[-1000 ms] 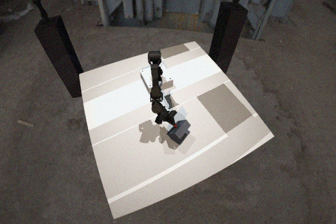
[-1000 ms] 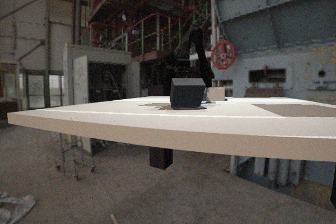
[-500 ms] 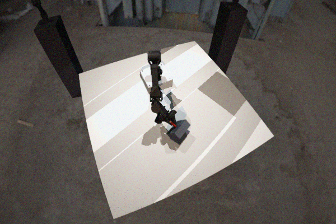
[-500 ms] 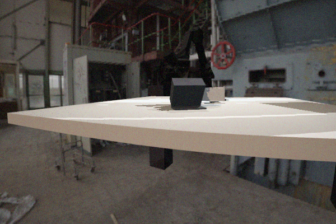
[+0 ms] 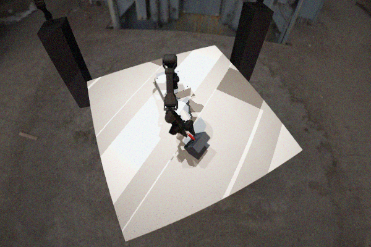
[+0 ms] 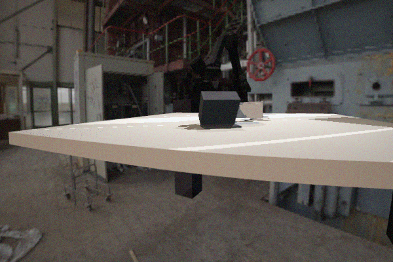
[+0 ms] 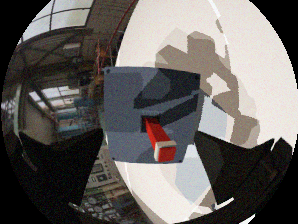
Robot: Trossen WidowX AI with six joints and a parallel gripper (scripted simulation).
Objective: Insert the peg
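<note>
My gripper tip is 10 mm past the red peg and 10 mm above it. From my gripper tip the other things lie so: dark sloped panel block: 40 mm ahead, 30 mm to the left, 30 mm below.
</note>
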